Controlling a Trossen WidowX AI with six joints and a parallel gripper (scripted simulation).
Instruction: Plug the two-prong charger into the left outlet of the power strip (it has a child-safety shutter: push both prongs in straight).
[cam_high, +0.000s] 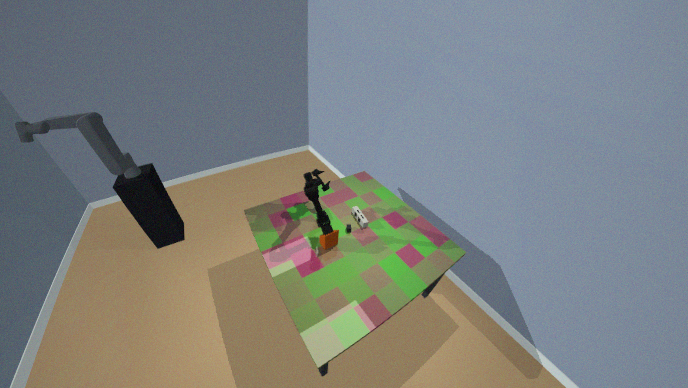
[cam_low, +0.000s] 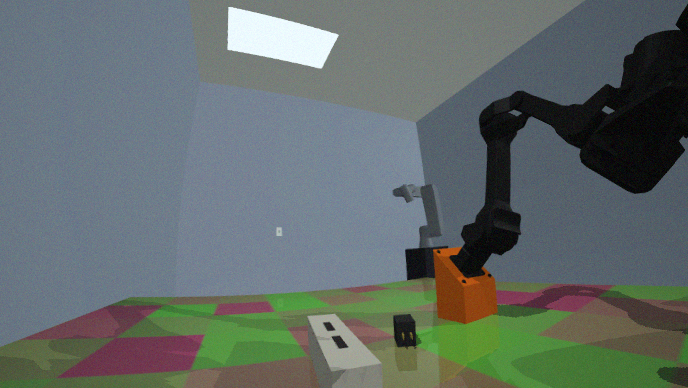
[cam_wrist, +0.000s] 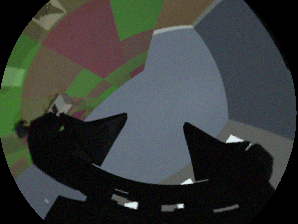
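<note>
Right now my gripper tip is 1 cm past the two-prong charger, 38 cm to the left of it and 24 cm above it.
</note>
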